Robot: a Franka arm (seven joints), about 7 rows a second.
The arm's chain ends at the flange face. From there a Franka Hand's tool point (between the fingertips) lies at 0.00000 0.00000 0.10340 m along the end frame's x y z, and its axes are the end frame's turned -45 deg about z.
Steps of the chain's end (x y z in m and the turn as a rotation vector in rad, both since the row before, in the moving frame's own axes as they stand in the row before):
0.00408, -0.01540, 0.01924, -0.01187, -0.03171, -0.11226
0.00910, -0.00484, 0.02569, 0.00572, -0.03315, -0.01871
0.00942, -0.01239, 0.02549, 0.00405, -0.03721, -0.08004
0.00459, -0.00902, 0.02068, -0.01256, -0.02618, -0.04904
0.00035, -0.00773, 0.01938, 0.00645, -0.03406, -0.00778
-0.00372, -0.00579, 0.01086, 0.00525, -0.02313, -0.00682
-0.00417, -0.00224, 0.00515, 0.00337, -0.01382, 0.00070
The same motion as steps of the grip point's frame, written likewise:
0.01051, -0.00927, 0.01918, 0.01403, -0.03082, -0.11226
0.00783, 0.00019, 0.02563, 0.02749, -0.01940, -0.01871
0.01288, -0.00502, 0.02542, 0.02918, -0.02345, -0.08004
0.00677, -0.00406, 0.02064, 0.00963, -0.02739, -0.04904
0.00368, -0.00817, 0.01932, 0.02864, -0.01952, -0.00778
0.00015, -0.00879, 0.01083, 0.02007, -0.01264, -0.00682
-0.00213, -0.00579, 0.00514, 0.01216, -0.00739, 0.00070

